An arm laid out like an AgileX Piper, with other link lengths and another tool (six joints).
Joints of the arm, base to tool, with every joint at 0 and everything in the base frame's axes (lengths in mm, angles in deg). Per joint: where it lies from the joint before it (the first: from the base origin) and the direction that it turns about. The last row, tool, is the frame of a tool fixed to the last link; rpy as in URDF.
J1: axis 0 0 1 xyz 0 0 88.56
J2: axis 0 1 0 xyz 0 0 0
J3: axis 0 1 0 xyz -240.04 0 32.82
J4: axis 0.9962 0 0.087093 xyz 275.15 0 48.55
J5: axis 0 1 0 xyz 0 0 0
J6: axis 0.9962 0 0.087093 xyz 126.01 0 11.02
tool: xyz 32.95 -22 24.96 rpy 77.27 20.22 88.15
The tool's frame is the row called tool.
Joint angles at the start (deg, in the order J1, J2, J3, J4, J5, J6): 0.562, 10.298, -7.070, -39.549, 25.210, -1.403
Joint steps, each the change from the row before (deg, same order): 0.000, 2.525, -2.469, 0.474, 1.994, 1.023; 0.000, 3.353, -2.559, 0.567, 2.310, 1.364; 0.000, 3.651, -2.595, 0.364, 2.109, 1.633; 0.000, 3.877, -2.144, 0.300, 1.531, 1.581; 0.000, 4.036, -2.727, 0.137, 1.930, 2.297; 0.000, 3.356, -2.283, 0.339, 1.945, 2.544; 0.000, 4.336, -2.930, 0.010, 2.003, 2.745
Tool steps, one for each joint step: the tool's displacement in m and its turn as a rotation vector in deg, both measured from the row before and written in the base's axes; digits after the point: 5 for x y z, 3 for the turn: 0.00177, -0.00371, 0.00500, 1.427, 1.327, -1.570; 0.00302, -0.00421, 0.00174, 1.790, 2.206, -1.911; 0.00395, -0.00398, 0.00124, 1.762, 2.213, -1.947; 0.00516, -0.00295, -0.00207, 1.583, 2.434, -1.638; 0.00537, -0.00395, 0.00058, 1.920, 2.064, -2.288; 0.00403, -0.00381, -0.00070, 2.220, 1.724, -2.523; 0.00642, -0.00412, -0.00006, 1.924, 1.990, -2.738
